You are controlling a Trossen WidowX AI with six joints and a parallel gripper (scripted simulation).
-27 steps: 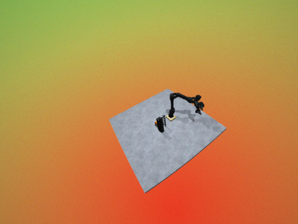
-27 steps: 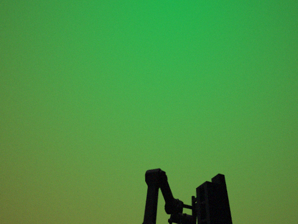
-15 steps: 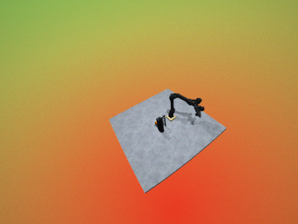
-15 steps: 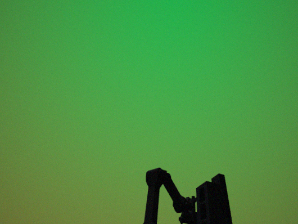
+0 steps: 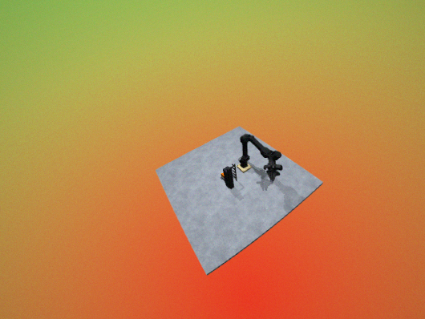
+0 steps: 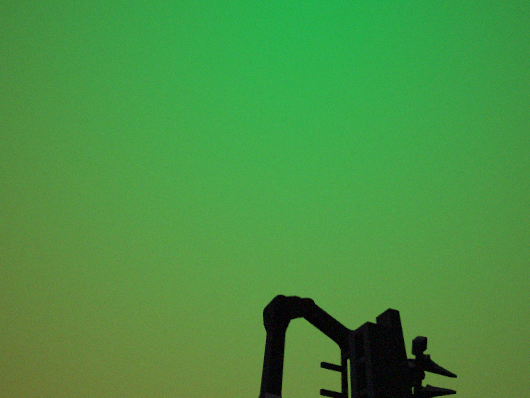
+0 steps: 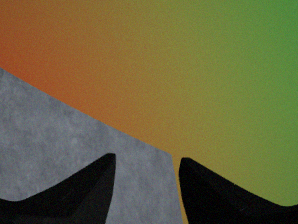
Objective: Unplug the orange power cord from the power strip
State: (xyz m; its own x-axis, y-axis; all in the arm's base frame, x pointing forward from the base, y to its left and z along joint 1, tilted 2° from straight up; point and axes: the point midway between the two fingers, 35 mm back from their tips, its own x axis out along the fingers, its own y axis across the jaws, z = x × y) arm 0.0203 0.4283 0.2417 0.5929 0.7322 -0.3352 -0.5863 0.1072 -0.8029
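The orange plug is 39 cm to the right of my gripper tip, 23 cm ahead of it and 17 cm below it.
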